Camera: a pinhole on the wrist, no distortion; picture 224 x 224 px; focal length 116.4 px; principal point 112.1 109.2 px. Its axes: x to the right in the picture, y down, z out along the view. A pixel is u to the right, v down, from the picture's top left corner.
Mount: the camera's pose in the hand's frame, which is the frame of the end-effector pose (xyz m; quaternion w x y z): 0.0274 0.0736 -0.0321 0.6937 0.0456 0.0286 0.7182
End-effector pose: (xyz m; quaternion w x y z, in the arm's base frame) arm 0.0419 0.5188 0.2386 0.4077 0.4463 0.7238 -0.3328
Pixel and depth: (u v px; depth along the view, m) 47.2 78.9 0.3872
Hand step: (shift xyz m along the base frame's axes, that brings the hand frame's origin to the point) -0.0835 -0.2749 -0.2886
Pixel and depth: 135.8 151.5 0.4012
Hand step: 0.2630 -0.3004 -0.1187
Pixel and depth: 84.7 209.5 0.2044
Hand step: 0.1022 -0.2003 0.0248
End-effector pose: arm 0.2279 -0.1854 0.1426 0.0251 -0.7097 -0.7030 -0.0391
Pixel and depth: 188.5 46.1 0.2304
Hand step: 0.2293 0.1847 -0.1672
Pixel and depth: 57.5 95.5 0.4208
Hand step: -0.1224 0.1624 -0.3653
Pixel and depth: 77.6 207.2 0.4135
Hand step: -0.0645 -0.2318 -0.4364
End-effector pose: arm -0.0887 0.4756 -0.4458 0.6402 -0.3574 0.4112 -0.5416
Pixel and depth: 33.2 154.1 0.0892
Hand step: 0.0579 -0.0023 0.0142
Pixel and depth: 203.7 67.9 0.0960
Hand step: 0.1208 -0.0438 -0.1183
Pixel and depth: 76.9 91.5 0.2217
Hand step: 0.1749 -0.0827 0.0597
